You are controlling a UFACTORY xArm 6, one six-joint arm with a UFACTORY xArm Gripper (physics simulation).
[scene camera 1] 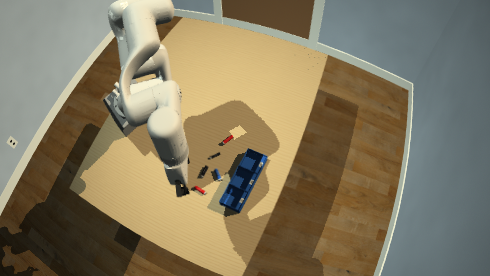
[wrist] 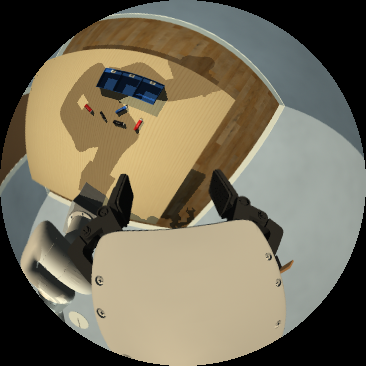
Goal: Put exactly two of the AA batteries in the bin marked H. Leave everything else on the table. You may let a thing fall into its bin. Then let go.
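Places are measured from the arm's base along level axes (x up, y ahead, z left), in metres.
Pixels of known places: gripper, fingertip midpoint: point(scene camera 1: 184, 178) point(wrist: 170, 182); arm's base, origin of the base link: point(wrist: 80, 225).
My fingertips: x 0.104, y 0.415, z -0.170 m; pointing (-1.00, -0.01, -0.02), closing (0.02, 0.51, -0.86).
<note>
Ahead of a thing's pixels: the offset from my fingertips to its top centre. Level surfaces: height alone.
Several small cylinders lie on the table: a red one @(dx -0.366, dy -0.065, dz +0.325 m) point(scene camera 1: 226, 140) point(wrist: 88, 108), a thin dark one @(dx -0.370, dy -0.076, dz +0.241 m) point(scene camera 1: 214, 155) point(wrist: 103, 116), a thicker black one @(dx -0.366, dy -0.078, dz +0.158 m) point(scene camera 1: 202, 171) point(wrist: 119, 123), a blue one @(dx -0.366, dy -0.024, dz +0.172 m) point(scene camera 1: 217, 174) point(wrist: 121, 110) and another red one @(dx -0.366, dy -0.053, dz +0.081 m) point(scene camera 1: 200, 190) point(wrist: 138, 125). Which are AA batteries is too small to tell. A blue three-compartment bin unit @(dx -0.340, dy +0.077, dz +0.196 m) point(scene camera 1: 247, 191) point(wrist: 142, 79) stands beside them; its white labels are too small to read. No cylinder shows inside it. My gripper point(scene camera 1: 182, 189) point(wrist: 170, 182) is open and empty, raised above the table.
The pale wooden table top @(dx -0.380 m) point(scene camera 1: 220, 65) point(wrist: 45, 100) bears a large arm shadow over the cylinders and part of the bin unit. Brown plank floor point(scene camera 1: 330, 190) point(wrist: 230, 70) lies beyond its edge. The arm point(scene camera 1: 165, 125) point(wrist: 50, 260) reaches over the table's left part in the scene view.
</note>
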